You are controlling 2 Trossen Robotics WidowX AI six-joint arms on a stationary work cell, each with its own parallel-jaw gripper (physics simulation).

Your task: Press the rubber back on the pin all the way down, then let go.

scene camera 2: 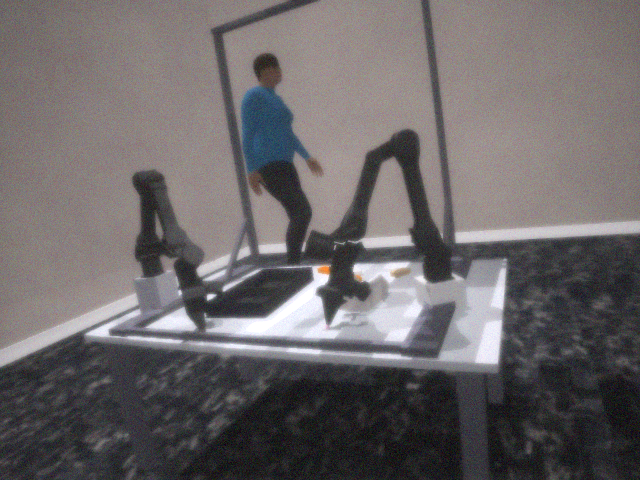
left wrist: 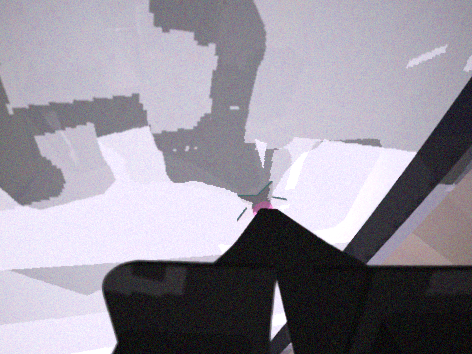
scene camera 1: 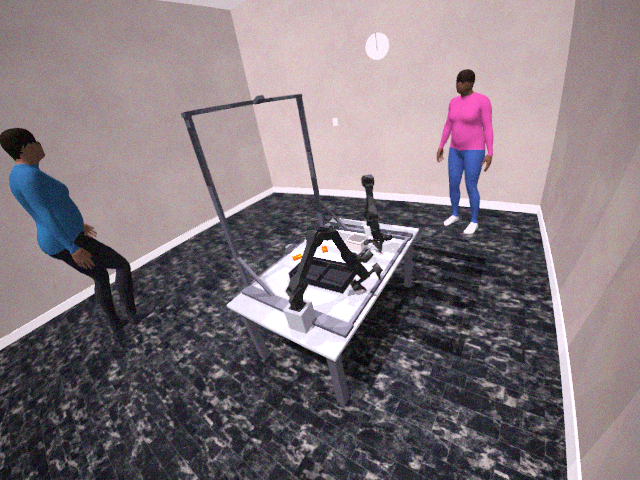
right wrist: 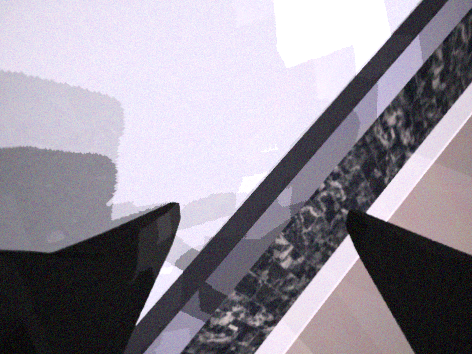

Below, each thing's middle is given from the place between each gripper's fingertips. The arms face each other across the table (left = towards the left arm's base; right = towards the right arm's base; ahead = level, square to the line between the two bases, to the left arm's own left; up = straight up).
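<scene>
You'd find my right hand 1 cm to the right of the black tray (scene camera 2: 258, 296) and 33 cm past it. Going by its middle, the tray is nearer to my right hand than to my left hand.
My left hand is 260 mm past the black tray, 320 mm to the left of it, and it's 10 mm below it.
</scene>
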